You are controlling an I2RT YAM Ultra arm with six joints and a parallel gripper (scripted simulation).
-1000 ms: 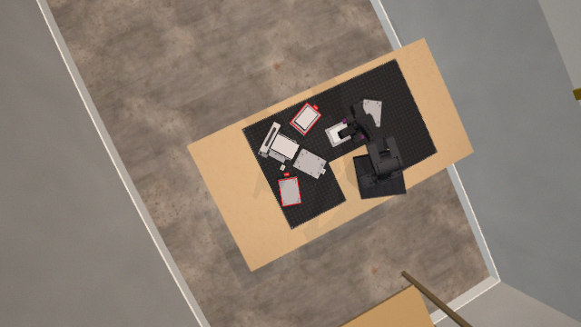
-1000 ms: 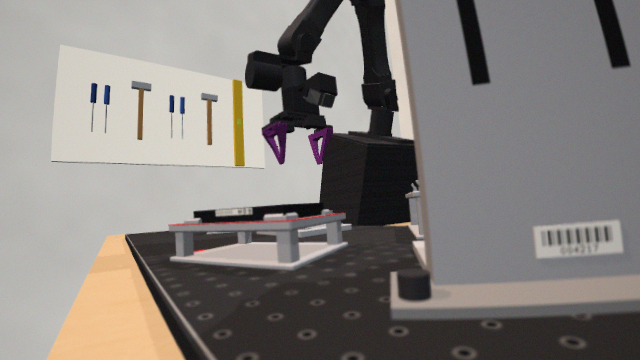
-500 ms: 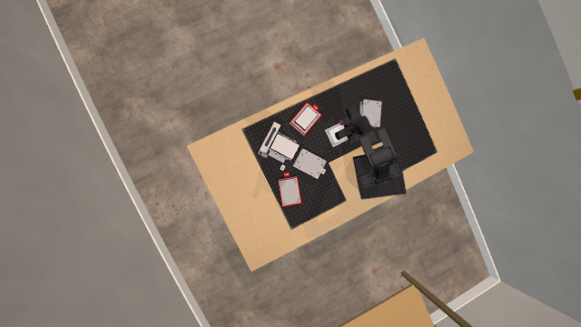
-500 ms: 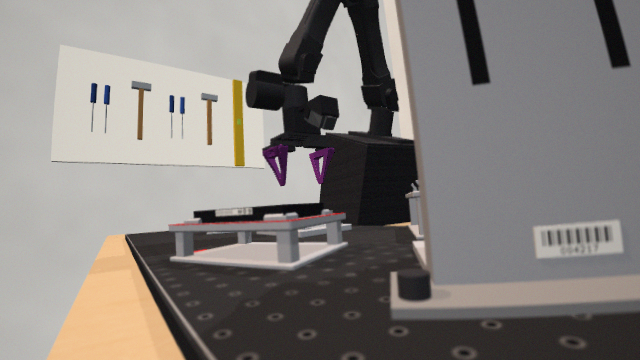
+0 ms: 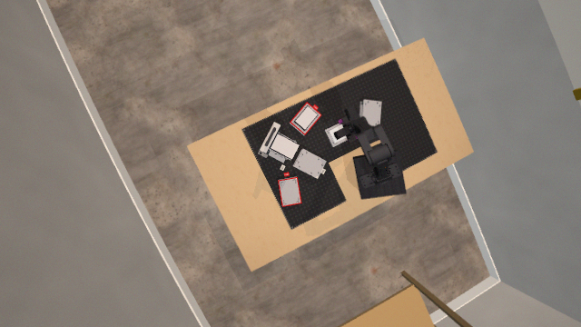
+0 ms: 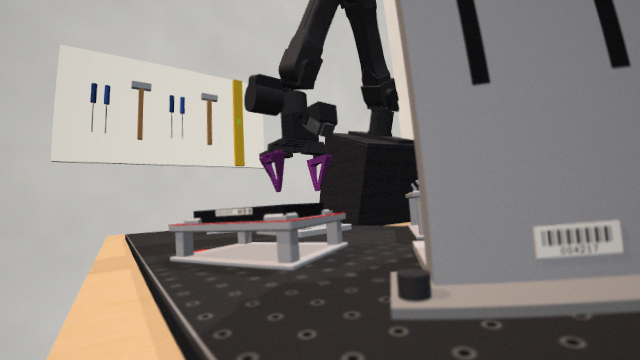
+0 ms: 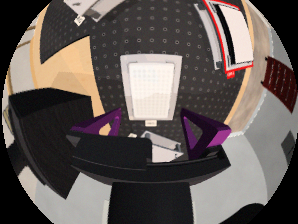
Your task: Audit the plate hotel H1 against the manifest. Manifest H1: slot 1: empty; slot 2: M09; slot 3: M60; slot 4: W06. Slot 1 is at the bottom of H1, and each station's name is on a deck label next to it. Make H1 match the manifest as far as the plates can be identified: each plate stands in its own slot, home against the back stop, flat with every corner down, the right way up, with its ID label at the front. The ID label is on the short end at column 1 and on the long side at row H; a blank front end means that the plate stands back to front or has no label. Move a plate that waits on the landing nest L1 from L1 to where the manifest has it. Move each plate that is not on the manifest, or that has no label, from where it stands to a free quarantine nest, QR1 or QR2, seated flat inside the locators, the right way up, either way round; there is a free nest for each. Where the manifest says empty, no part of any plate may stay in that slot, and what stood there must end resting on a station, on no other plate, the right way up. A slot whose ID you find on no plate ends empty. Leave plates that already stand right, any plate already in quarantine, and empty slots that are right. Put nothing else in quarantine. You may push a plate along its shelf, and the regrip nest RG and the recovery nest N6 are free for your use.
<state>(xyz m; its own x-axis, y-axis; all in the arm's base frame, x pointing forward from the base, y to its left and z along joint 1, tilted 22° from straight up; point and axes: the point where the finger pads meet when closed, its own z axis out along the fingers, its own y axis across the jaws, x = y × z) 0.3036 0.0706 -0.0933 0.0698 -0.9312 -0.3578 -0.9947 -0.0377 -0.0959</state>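
Now: the white well plate 7 cm below my hand. Round my hand: plate hotel H1 (43 cm to the left, 10 cm ahead, 6 cm above); then red-rimmed nest (44 cm to the left, 21 cm behind, 6 cm below); then black-sided plate (18 cm to the left, 16 cm ahead, 4 cm below).
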